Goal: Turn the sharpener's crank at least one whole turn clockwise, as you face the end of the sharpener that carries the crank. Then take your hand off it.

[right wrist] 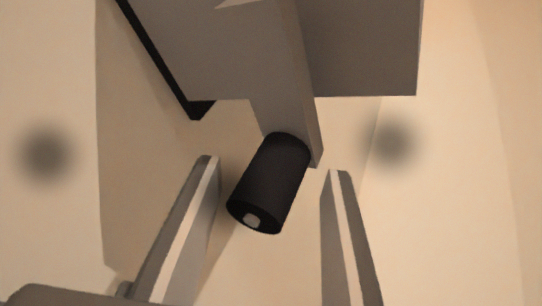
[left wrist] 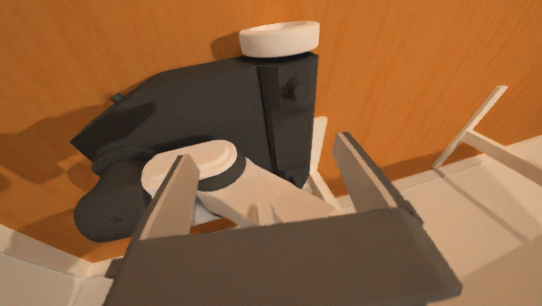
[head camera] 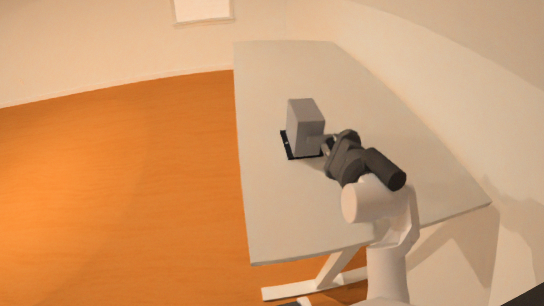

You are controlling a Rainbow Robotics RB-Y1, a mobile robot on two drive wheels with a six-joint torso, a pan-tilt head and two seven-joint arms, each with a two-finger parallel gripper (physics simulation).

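Places are measured from the robot's base along level axes (x down, y right, z back), in millimetres.
Pixels of known places: left gripper, fingertip midpoint: (left wrist: pixel 263 153); right gripper, fingertip midpoint: (right wrist: pixel 272 178) (head camera: pixel 332 144).
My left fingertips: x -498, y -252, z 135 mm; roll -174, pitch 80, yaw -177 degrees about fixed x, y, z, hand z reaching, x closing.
Behind a point stands the place of what it marks.
The sharpener (head camera: pixel 304 127) @(x -1060, y 214, z -320 mm) (right wrist: pixel 365 50) @(x -1061, y 249, z -318 mm) is a grey box on a black base (head camera: pixel 286 145) @(x -958, y 188, z -374 mm) (right wrist: pixel 197 111) @(x -958, y 278, z -318 mm), standing upright on the table. Its flat grey crank arm (right wrist: pixel 282 107) reaches past the edge of the box in the right wrist view. The black crank handle (right wrist: pixel 272 180) @(x -1036, y 267, z -270 mm) is at the arm's end, between the fingers of my right gripper (right wrist: pixel 272 178) @(x -1027, y 282, z -280 mm) with gaps on both sides. The right gripper is partly open, not clamped on the handle; in the head camera it is at the sharpener's right side, its fingers mostly hidden. My left gripper (left wrist: pixel 263 153) @(x -498, y -252, z 135 mm) is wide open and empty, away from the sharpener.
The table (head camera: pixel 285 220) @(x -950, y 123, z -134 mm) stands along the wall at the right of the head camera view. In the left wrist view, the dark wheeled base (left wrist: pixel 215 105) @(x -169, y -153, z 197 mm) with a white wheel (left wrist: pixel 280 40) lies beyond the left fingers, near white table legs (left wrist: pixel 480 125).
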